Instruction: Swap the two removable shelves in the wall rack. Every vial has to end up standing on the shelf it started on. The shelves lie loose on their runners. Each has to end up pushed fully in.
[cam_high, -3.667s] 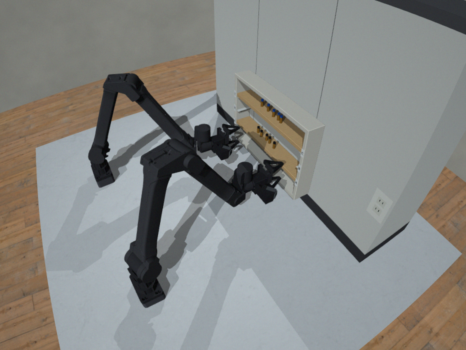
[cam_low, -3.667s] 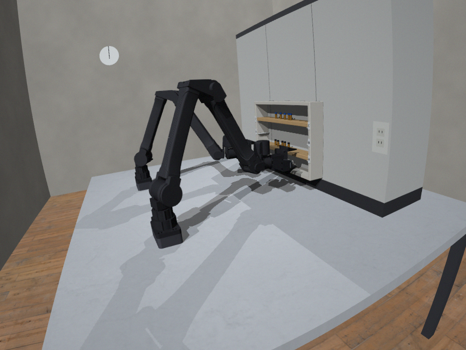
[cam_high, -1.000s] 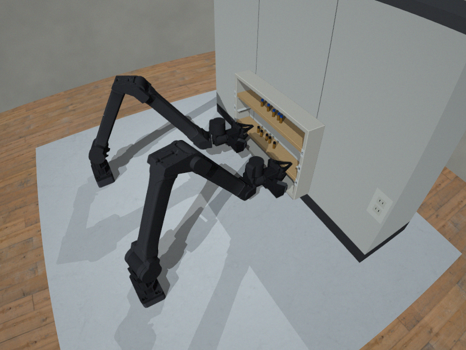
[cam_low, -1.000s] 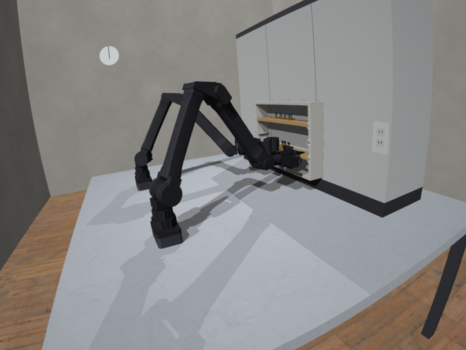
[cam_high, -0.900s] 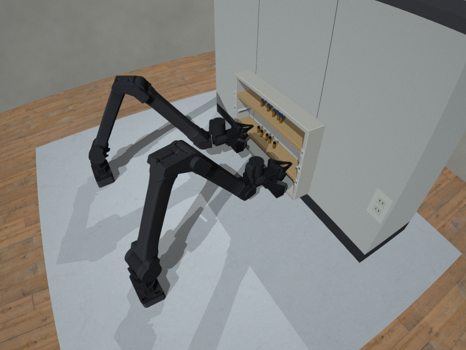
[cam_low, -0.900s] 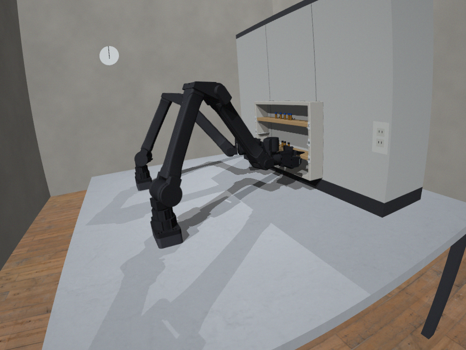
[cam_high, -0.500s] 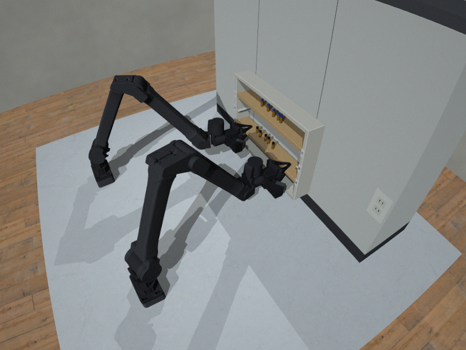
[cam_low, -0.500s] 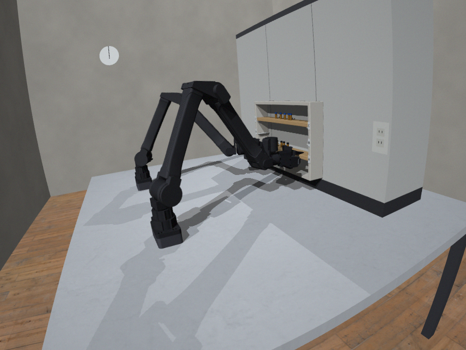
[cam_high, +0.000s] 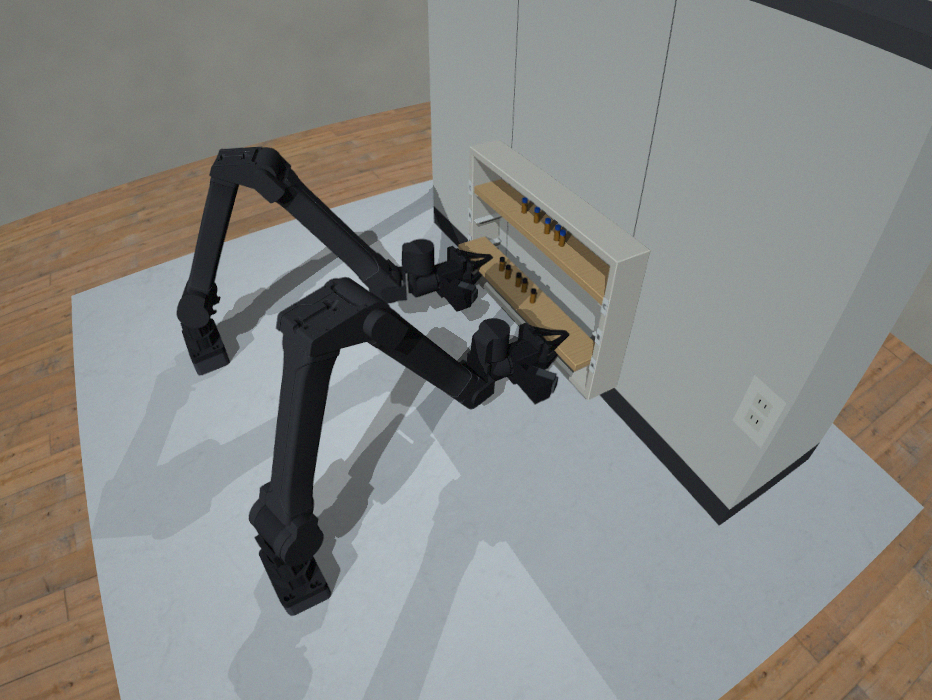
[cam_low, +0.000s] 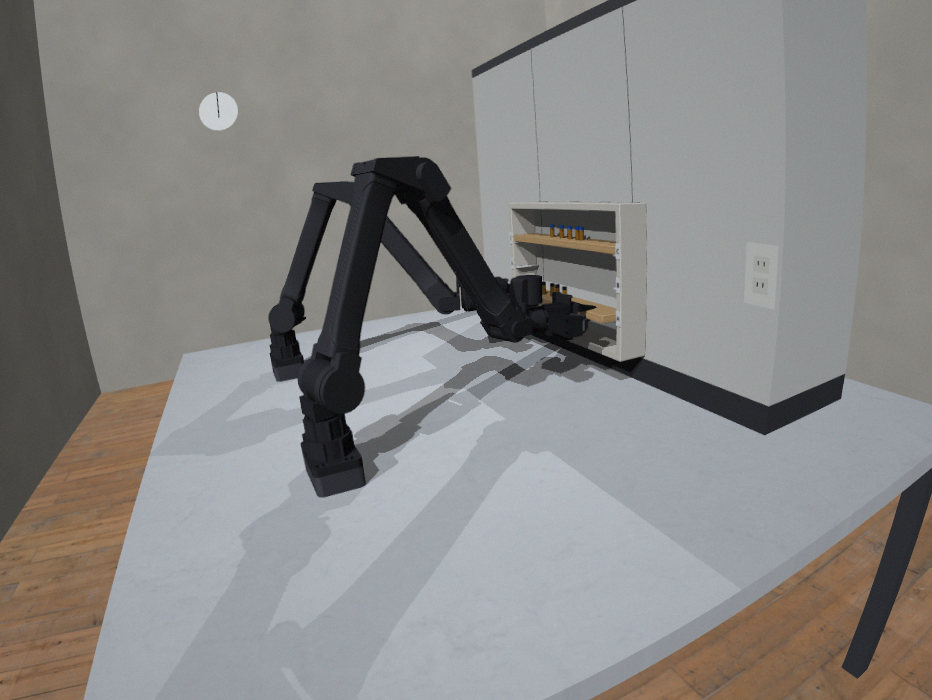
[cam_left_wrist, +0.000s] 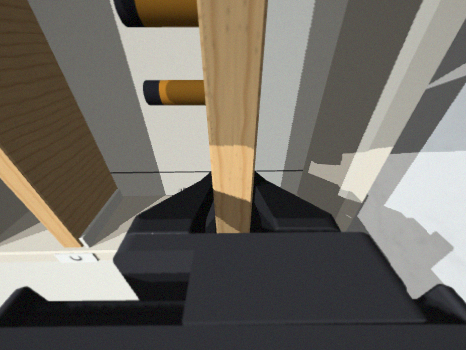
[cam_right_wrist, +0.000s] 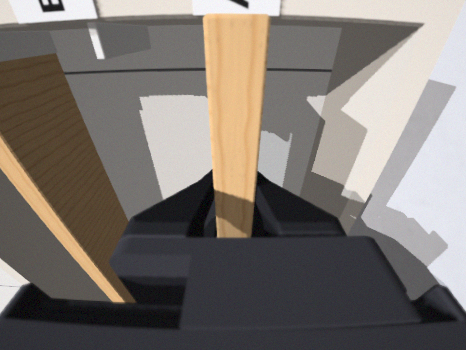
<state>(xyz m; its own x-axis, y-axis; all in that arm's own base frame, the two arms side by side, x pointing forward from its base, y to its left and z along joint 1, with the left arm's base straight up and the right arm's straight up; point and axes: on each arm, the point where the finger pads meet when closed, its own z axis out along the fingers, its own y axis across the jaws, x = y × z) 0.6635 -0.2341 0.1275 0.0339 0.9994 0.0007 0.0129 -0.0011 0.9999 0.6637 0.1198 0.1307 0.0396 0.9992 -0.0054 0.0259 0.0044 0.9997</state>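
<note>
My left hand is 40 mm short of the wall rack, 150 mm to the left of it and 80 mm below it. Round my left hand: wall (230 mm ahead, 160 mm to the right, 280 mm above).
</note>
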